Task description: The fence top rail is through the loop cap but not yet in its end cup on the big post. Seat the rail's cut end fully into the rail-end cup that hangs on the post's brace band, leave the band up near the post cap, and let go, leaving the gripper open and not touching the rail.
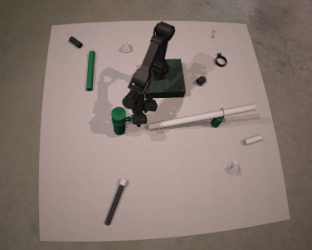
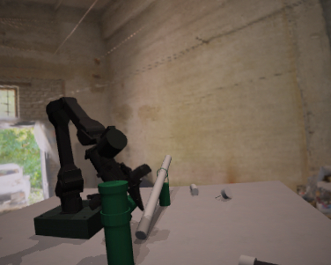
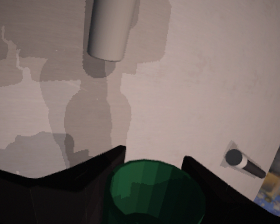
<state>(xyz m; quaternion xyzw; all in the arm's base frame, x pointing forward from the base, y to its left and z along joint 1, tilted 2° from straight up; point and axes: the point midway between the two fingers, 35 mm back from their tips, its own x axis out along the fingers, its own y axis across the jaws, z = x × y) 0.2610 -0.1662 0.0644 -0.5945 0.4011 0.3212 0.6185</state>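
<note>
My gripper tip is now 20 mm past the green rail-end cup, 20 mm to the left of it and 30 mm below it. Round my gripper tip: small green post: 30 mm ahead, 420 mm to the left; then green pipe: 400 mm behind, 190 mm to the right, 80 mm below; then short white tube: 170 mm ahead, 600 mm to the left, 80 mm below.
</note>
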